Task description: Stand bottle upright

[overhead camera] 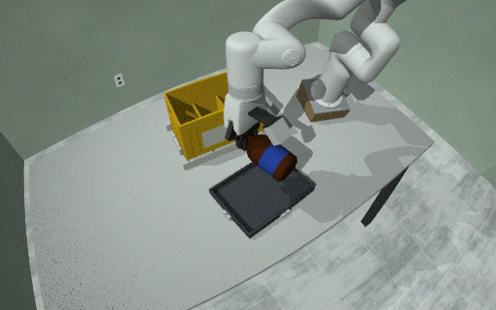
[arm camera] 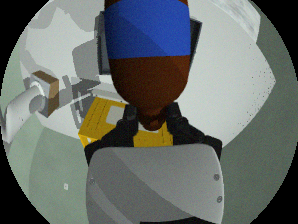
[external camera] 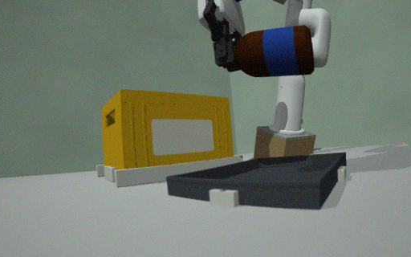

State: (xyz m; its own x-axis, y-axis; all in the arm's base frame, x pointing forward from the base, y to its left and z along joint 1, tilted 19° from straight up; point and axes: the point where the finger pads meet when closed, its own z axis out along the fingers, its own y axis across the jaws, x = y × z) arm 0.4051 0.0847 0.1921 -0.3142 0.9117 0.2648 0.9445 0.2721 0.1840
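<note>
The brown bottle lies 50 mm to the left of my hand, 20 mm behind it and 10 mm below it. From my hand the other things lie so: dark grey tray 190 mm below, 50 mm to the left, 20 mm behind; then yellow crate 240 mm to the right, 120 mm below, 10 mm behind.
</note>
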